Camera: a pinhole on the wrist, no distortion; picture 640 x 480 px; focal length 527.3 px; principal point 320.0 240.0 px. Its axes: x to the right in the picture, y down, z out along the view. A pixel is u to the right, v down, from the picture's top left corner.
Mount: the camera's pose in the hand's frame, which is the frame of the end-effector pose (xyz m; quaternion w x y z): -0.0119 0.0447 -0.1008 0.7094 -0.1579 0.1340 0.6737
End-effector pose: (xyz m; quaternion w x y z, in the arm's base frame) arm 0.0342 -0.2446 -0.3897 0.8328 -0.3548 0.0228 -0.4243
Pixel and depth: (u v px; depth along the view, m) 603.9 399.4 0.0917
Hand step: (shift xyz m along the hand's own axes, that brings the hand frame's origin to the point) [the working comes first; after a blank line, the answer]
In the camera's frame: 0.0494 0.0277 0.0917

-0.0389 0.1281 -0.0381
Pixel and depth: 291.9 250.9 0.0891
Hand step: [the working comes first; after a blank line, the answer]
In the camera's frame: -0.0047 0.0018 0.0891

-0.0160 0.0765 -0.0175
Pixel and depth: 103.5 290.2 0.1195
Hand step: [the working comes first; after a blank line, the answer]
In the camera's frame: -0.0491 0.0114 0.1195

-0.0287 0.0487 0.0277
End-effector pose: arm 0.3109 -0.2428 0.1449 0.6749 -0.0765 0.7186 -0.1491
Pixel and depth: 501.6 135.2 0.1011
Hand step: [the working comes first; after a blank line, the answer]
In the camera's frame: 0.0348 -0.0201 0.1011

0.0078 0.1166 -0.0215
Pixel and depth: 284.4 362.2 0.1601
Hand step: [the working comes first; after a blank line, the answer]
In the camera's frame: -0.0108 0.0371 0.1601

-0.0532 0.1012 0.0483
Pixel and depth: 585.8 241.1 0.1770
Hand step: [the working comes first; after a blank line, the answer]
In the camera's frame: 0.0892 0.0004 0.1770

-0.0112 0.1978 0.0251
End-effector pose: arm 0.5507 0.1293 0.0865 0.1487 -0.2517 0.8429 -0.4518
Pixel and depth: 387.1 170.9 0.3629
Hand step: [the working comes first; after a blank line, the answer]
In the camera's frame: 0.0462 -0.0476 0.3629

0.0300 0.2317 0.2144
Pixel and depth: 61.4 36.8 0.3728
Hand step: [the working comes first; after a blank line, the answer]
In the camera's frame: -0.1828 -0.1437 0.3728

0.1128 0.0224 0.3199
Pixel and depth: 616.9 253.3 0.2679
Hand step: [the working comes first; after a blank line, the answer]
In the camera's frame: 0.1508 0.0068 0.2679

-0.0162 0.2912 0.0831
